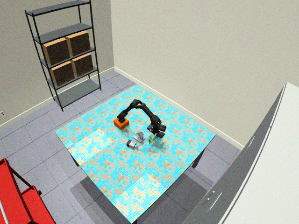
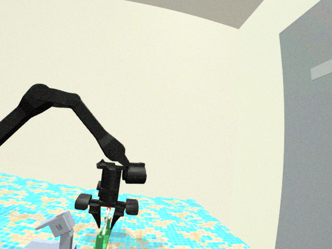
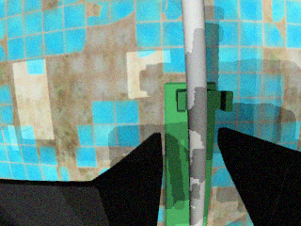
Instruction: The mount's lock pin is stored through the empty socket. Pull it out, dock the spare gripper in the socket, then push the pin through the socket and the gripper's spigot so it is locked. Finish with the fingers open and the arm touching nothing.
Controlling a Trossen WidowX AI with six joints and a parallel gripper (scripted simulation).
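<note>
Right now the green rest is 4 cm to the right of my gripper tip and 1 cm above it. From my gripper tip the other things lie so: grey mount 13 cm to the right, 11 cm behind, 3 cm above; spare gripper 25 cm to the right, 11 cm behind.
</note>
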